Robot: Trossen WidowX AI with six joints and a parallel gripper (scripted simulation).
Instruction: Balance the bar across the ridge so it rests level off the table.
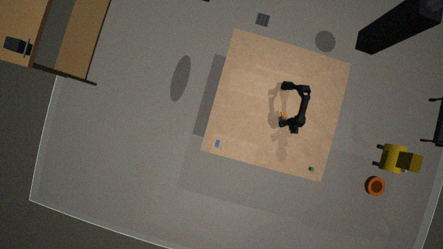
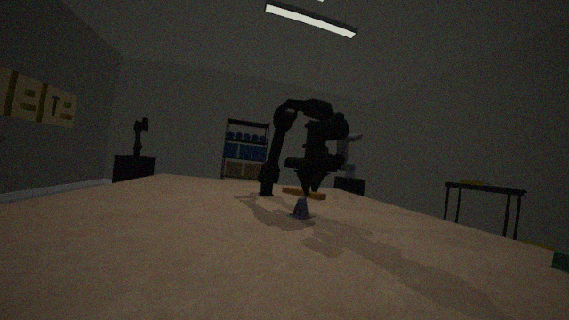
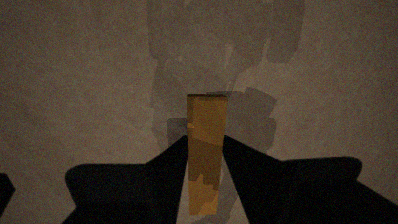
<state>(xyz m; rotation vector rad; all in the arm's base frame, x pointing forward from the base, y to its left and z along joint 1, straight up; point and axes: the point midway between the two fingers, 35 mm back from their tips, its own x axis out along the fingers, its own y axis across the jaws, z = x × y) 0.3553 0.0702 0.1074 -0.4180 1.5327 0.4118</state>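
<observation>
My gripper tip is now 2 cm past the bar and 1 cm to the left of it. Round my gripper tip: small blue block (57 cm to the right, 38 cm ahead, 6 cm below); ridge (2 cm below, 2 cm behind, 1 cm to the right); small green block (43 cm to the left, 38 cm ahead, 6 cm below).
</observation>
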